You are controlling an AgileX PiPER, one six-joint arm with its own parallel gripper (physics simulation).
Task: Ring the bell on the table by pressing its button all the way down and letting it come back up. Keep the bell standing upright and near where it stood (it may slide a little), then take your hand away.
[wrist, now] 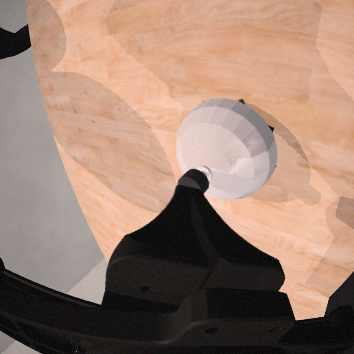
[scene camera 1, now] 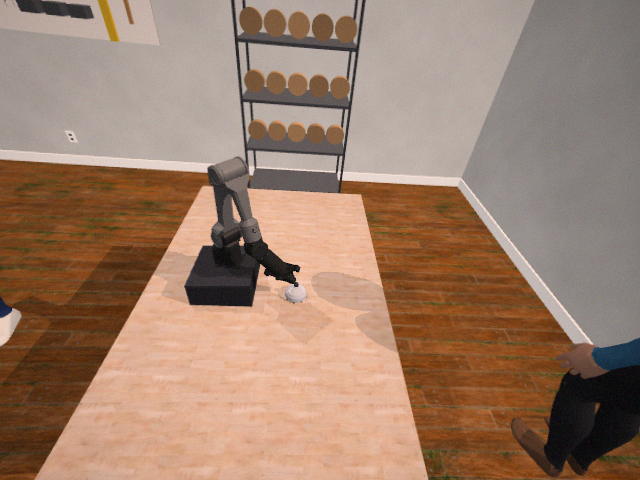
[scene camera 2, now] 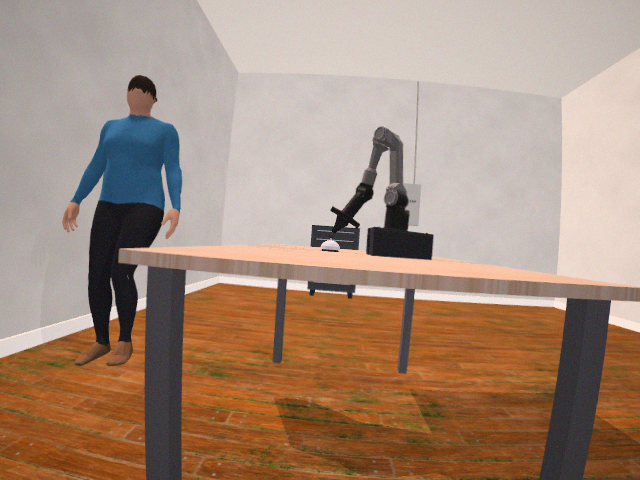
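A white domed bell (scene camera 1: pixel 295 294) (scene camera 2: pixel 330 246) (wrist: pixel 230 145) with a small black button (wrist: pixel 194 177) on top stands upright on the table (scene camera 1: pixel 248 382) (scene camera 2: pixel 289 263) (wrist: pixel 215 55), in front of the arm's base. My gripper (scene camera 1: pixel 295 283) (scene camera 2: pixel 334 230) (wrist: pixel 183 201) is shut, with its fingertips together and nothing between them. It points down at a slant, and its tips are at the button, overlapping its lower edge in the wrist view. Whether they touch it, and how far the button is down, I cannot tell.
The arm's black base block (scene camera 1: pixel 222 281) (scene camera 2: pixel 399 242) stands beside the bell. A person in a blue top (scene camera 2: pixel 139 160) stands beyond the table's side. A shelf rack (scene camera 1: pixel 298 42) with round wooden discs stands by the wall.
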